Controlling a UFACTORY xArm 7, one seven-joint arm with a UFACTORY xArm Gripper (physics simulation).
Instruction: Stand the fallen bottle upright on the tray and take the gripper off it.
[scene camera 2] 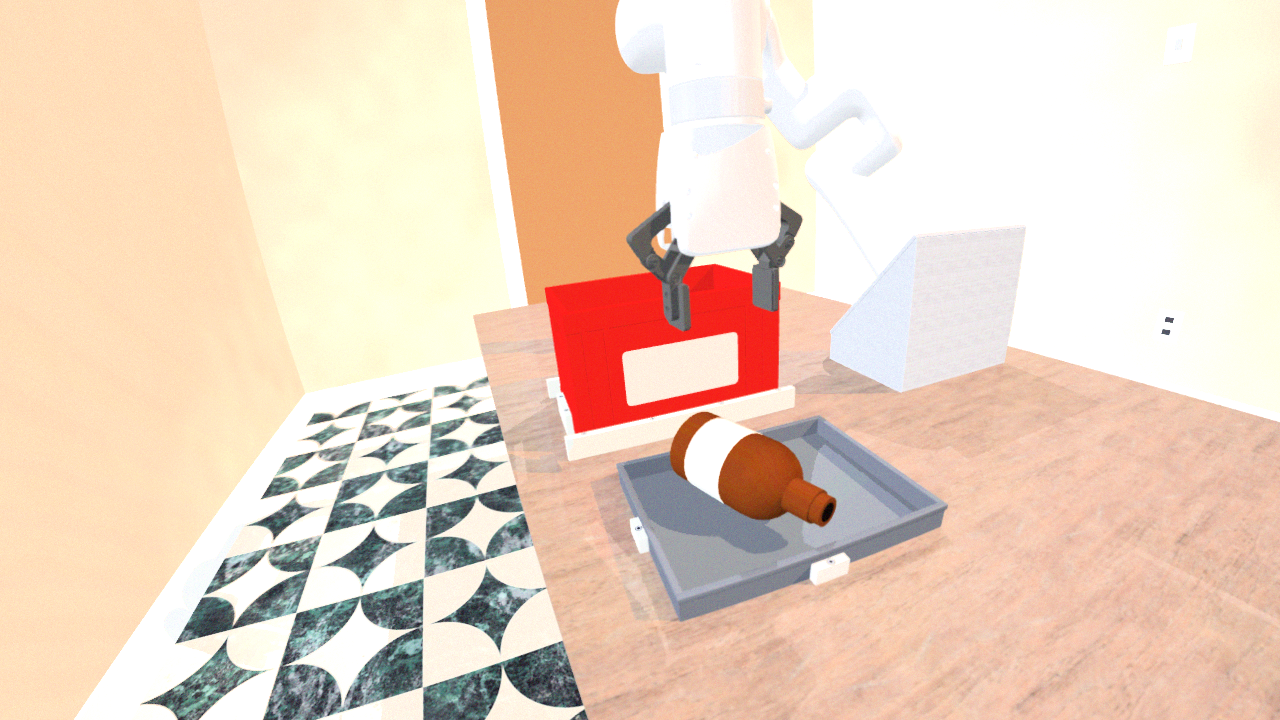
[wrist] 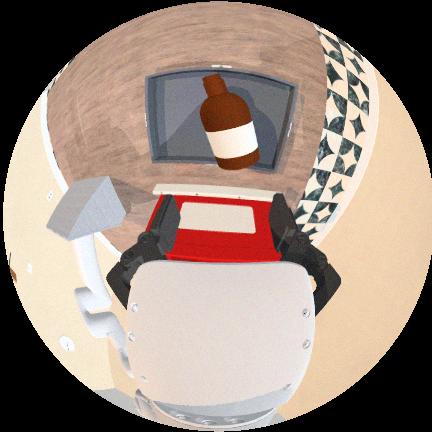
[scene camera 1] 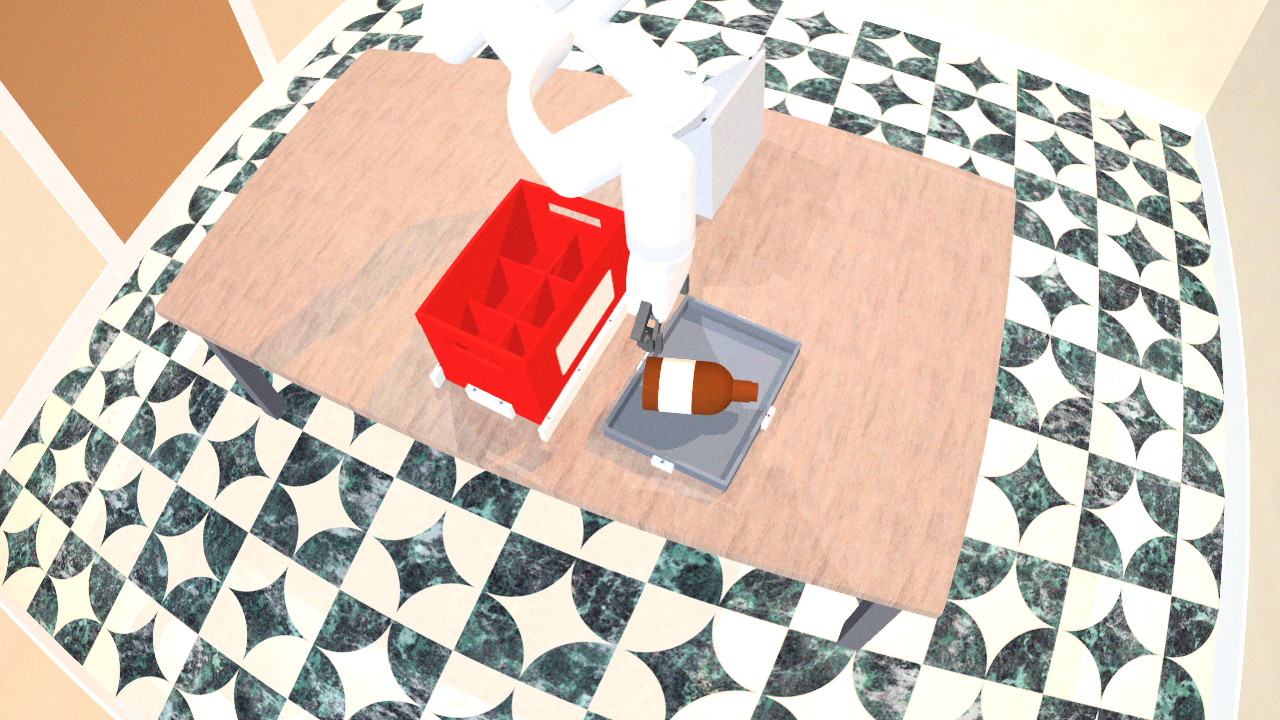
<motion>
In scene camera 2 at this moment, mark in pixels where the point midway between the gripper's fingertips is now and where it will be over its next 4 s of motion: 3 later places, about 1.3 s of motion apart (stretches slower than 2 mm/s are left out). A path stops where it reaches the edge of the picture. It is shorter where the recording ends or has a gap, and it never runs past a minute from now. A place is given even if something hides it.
The gripper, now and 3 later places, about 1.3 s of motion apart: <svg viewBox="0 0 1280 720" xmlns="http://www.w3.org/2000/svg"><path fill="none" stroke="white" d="M724 317L729 456L740 328L736 324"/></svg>
</motion>
